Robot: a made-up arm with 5 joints.
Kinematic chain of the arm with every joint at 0, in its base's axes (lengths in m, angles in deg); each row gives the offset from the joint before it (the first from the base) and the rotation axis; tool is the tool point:
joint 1: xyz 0 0 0.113 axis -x
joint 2: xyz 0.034 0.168 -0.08 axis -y
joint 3: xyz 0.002 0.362 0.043 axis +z
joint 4: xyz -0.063 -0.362 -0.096 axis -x
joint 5: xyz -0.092 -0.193 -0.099 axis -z
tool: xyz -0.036 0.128 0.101
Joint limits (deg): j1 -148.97..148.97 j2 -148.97..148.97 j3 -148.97..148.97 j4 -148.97..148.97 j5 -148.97..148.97
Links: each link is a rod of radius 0.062 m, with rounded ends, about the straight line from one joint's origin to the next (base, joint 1, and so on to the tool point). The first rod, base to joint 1, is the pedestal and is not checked.
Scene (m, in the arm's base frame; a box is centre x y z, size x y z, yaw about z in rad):
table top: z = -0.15
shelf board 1: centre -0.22 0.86 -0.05 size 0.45 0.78 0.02 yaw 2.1
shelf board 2: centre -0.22 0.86 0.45 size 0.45 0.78 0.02 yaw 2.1
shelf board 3: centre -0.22 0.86 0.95 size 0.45 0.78 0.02 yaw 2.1
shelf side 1: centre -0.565 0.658 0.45 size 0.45 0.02 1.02 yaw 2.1
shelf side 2: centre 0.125 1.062 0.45 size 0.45 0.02 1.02 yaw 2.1
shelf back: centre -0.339 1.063 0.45 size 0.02 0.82 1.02 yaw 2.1
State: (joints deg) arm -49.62 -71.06 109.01 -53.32 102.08
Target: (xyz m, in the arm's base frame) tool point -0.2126 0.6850 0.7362
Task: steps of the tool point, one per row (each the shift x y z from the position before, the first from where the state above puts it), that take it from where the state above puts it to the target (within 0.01 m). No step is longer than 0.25 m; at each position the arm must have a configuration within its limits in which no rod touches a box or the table.
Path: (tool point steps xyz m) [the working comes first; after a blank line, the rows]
Joints at the target: -72.26 -94.00 127.14 -55.04 110.59
Straight joint move there: touches shelf board 2.

1: 0.0554 -0.0666 -0.0008
2: 0.0466 -0.0777 0.0005
3: 0.0330 -0.0864 0.0003
4: -0.0608 -0.0095 0.1712
5: -0.0660 -0.0681 0.1709
6: -0.0677 -0.1266 0.1499
7: -0.0517 0.0908 0.0094
8: -0.0508 0.0836 -0.0011
9: -0.0440 0.0760 -0.0083

